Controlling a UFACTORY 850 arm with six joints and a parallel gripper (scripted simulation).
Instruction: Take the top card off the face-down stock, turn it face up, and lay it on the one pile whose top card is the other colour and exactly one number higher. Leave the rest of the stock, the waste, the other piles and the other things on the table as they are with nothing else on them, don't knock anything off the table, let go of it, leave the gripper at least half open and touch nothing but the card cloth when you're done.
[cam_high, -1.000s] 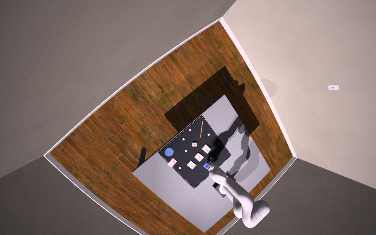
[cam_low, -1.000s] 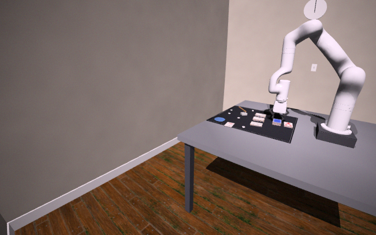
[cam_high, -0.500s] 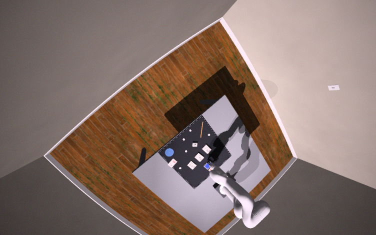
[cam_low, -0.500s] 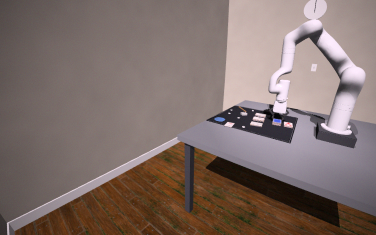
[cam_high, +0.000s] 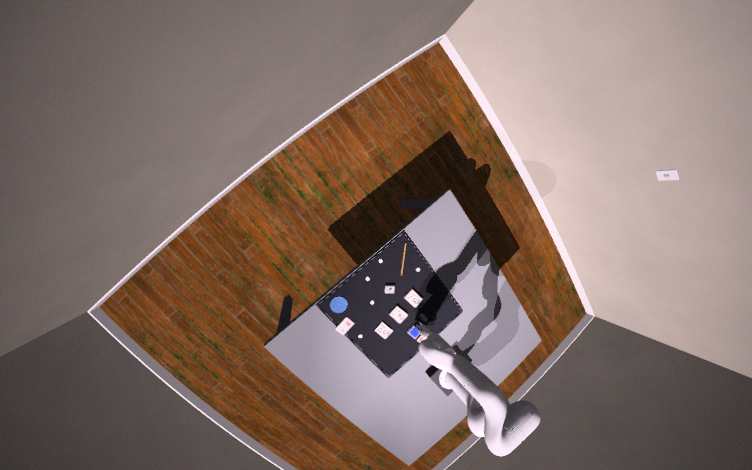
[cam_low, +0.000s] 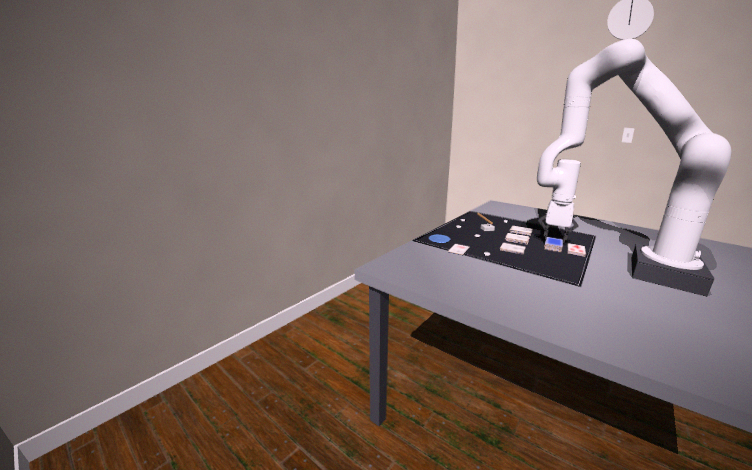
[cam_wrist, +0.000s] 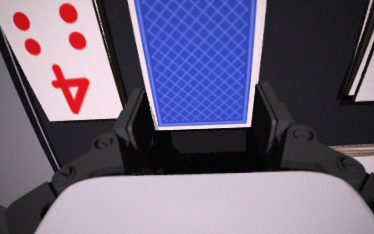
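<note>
Right now my hand is 30 mm to the right of the red 4 card and 10 mm above it. Round my hand: black card cloth: 180 mm ahead, 20 mm to the left, 50 mm below; red 4: 90 mm behind, 30 mm to the left, 30 mm below; black 2: 150 mm ahead, 30 mm to the left, 20 mm below.
</note>
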